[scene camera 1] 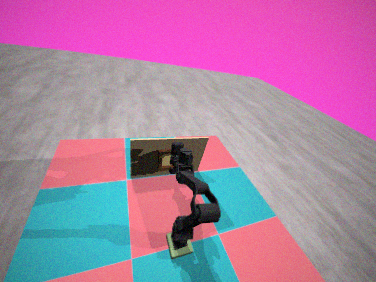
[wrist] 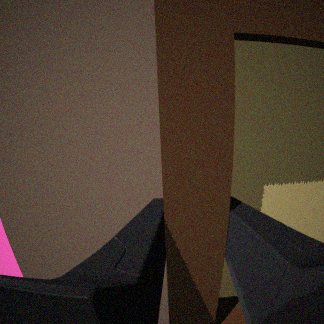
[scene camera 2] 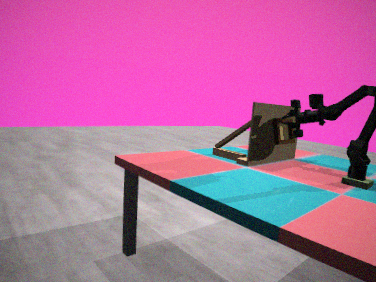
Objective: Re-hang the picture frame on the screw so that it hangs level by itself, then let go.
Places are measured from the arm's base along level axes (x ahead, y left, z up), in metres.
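Pixels of known places: gripper, fingertip midpoint: [scene camera 1: 172,151] [wrist: 190,207] [scene camera 2: 281,120]; arm's base, link origin: [scene camera 1: 179,240] [scene camera 2: 356,178].
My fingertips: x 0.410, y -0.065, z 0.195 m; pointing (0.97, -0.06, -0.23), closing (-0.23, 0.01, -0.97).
Note:
For each thing: its top centre in the pictures, then the offset to it from my fingertips. Level surfaces: height alone.
- picture frame, top centre: [wrist: 164,240] [scene camera 2: 285,118] [scene camera 1: 173,151] dy +0.001, dx -0.018, dz +0.015 m
- low foot, top centre: [scene camera 2: 229,150] dy +0.162, dx +0.195, dz -0.182 m
- teal chequered table, surface height: dz -0.220 m
The picture frame [scene camera 1: 165,161] [scene camera 2: 283,132] [wrist: 197,125] is brown with a yellowish picture. It is upright at the face of the grey-brown upright board [scene camera 1: 198,146] [scene camera 2: 267,111] [wrist: 80,125]. The frame looks roughly level; whether it touches the board is hard to tell. My gripper [scene camera 1: 173,160] [scene camera 2: 294,126] [wrist: 190,207] is shut on the frame's side bar, with one dark finger on each side of it in the wrist view. The screw does not show in these views, so whether the frame is on it cannot be seen.
A diagonal brace [scene camera 2: 233,134] and a low foot [scene camera 2: 228,153] stand behind the board. The board stands on the red and teal chequered table [scene camera 1: 80,215] [scene camera 2: 240,187]. The arm's base [scene camera 1: 180,251] [scene camera 2: 357,182] is in front of the board. Dark shadows fall on board and table.

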